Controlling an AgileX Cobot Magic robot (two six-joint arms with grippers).
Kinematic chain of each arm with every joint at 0, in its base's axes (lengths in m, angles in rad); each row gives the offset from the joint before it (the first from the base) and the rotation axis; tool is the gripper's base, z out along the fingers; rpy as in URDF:
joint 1: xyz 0 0 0.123 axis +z
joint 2: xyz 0 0 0 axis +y
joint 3: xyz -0.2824 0 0.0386 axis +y
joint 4: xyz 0.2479 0 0.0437 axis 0.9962 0 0.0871
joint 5: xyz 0 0 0 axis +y
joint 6: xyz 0.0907 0 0.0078 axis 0.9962 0 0.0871
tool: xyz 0 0 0 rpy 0 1.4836 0
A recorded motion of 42 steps. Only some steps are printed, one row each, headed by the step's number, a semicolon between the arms.
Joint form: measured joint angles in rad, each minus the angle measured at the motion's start. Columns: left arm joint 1, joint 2, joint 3, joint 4, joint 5, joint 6; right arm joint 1, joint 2, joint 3, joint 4, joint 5, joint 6.
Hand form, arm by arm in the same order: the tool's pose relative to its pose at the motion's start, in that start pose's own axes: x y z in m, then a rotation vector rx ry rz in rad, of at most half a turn. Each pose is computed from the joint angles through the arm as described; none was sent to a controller.
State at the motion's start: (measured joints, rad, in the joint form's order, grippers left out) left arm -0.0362 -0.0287 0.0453 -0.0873 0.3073 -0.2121; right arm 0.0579 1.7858 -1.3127 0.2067 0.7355 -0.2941
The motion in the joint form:
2: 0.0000 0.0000 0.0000 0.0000 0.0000 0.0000; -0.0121 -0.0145 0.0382 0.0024 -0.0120 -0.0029
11: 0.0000 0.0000 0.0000 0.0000 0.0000 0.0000; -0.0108 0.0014 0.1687 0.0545 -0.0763 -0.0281
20: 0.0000 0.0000 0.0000 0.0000 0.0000 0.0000; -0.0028 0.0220 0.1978 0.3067 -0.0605 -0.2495
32: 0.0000 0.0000 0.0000 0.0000 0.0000 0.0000; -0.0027 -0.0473 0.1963 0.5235 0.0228 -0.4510
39: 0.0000 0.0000 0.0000 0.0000 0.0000 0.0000; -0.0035 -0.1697 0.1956 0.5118 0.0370 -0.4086
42: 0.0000 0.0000 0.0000 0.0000 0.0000 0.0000; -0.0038 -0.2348 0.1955 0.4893 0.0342 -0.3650
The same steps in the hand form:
2: 0.0000 0.0000 0.0000 0.0000 0.0000 0.0000; 0.0085 -0.0035 0.0007 0.0042 0.0106 0.0129
11: 0.0000 0.0000 0.0000 0.0000 0.0000 0.0000; 0.0399 -0.0003 0.0276 -0.0270 0.0827 0.0486
20: 0.0000 0.0000 0.0000 0.0000 0.0000 0.0000; 0.0450 0.0157 0.0379 -0.1845 0.0768 0.0366
32: 0.0000 0.0000 0.0000 0.0000 0.0000 0.0000; 0.0361 0.0325 0.0102 -0.3388 -0.0159 -0.0145
39: 0.0000 0.0000 0.0000 0.0000 0.0000 0.0000; 0.0303 0.0376 -0.0326 -0.3250 -0.1111 -0.0205
42: 0.0000 0.0000 0.0000 0.0000 0.0000 0.0000; 0.0292 0.0393 -0.0550 -0.3038 -0.1611 -0.0129

